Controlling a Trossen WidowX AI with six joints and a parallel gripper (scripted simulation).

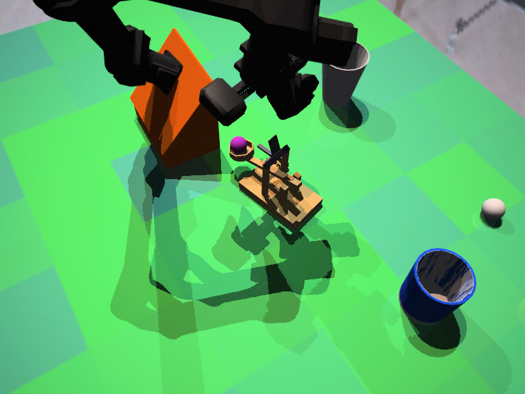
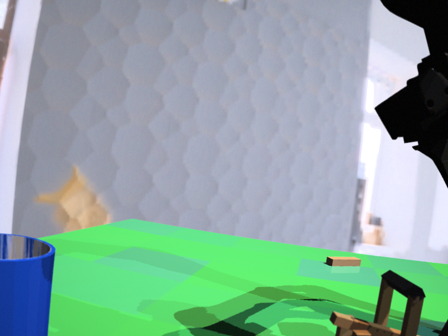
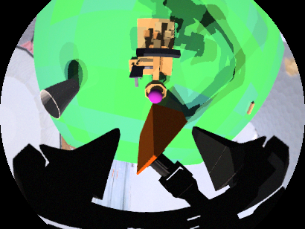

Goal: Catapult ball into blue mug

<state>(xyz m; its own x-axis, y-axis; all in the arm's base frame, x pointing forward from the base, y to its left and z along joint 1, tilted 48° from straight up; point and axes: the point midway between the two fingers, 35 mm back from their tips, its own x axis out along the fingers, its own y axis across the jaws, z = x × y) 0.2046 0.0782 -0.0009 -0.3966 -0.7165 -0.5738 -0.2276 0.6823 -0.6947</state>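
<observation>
Right now the purple ball is 11 cm below my gripper tip, 1 cm to the right of it and 1 cm behind it. The rest, counted from my gripper tip: wooden catapult (12 cm below, 6 cm ahead, 2 cm to the left); then grey cup (28 cm to the left, 14 cm below, 5 cm behind); then blue mug (39 cm ahead, 14 cm below, 10 cm to the left).
</observation>
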